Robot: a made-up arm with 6 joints.
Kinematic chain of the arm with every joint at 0, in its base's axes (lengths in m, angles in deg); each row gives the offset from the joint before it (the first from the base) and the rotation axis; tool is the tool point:
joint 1: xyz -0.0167 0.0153 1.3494 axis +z
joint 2: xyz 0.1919 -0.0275 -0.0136 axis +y
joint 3: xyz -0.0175 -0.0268 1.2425 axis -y
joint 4: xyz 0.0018 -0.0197 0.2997 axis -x
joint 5: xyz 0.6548 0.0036 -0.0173 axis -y
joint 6: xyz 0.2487 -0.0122 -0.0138 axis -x
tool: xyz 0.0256 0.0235 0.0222
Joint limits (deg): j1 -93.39..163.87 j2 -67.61..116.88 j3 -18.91..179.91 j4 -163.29..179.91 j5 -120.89..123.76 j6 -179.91..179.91
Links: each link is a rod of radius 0.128 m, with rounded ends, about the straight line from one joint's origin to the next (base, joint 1, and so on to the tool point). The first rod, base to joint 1, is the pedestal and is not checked.
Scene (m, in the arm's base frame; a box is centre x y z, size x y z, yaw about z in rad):
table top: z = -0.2
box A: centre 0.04 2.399 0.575 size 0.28 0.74 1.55 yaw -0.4
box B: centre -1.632 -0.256 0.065 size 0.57 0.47 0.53 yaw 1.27
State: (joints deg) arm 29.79 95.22 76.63 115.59 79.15 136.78
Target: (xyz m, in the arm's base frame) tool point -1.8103 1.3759 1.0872
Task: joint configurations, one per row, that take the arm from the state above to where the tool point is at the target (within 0.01 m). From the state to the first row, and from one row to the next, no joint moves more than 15 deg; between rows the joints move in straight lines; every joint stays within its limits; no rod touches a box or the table.
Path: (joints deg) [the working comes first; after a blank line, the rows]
Joints at the target: 139.17 98.06 75.00 108.77 70.31 137.72
Straight joint move there: touches box A.

1: 38.92 98.31 86.17 101.61 80.02 122.95
2: 48.05 101.41 95.71 87.64 80.89 109.12
3: 57.18 104.50 105.25 73.66 81.76 95.29
4: 66.31 107.60 114.79 59.69 82.64 81.46
5: 75.45 110.69 124.33 45.71 83.51 67.63
6: 84.58 113.79 133.87 31.74 84.38 53.79
7: 93.71 116.88 143.41 17.76 85.25 39.96
8: 100.20 114.19 133.64 30.76 83.12 53.93
9: 106.70 111.50 123.86 43.76 80.98 67.89
10: 113.19 108.81 114.09 56.76 78.85 81.86
11: 119.69 106.13 104.32 69.77 76.71 95.82
12: 126.18 103.44 94.55 82.77 74.58 109.79
13: 132.68 100.75 84.78 95.77 72.44 123.76
14: 139.17 98.06 75.00 108.77 70.31 137.72

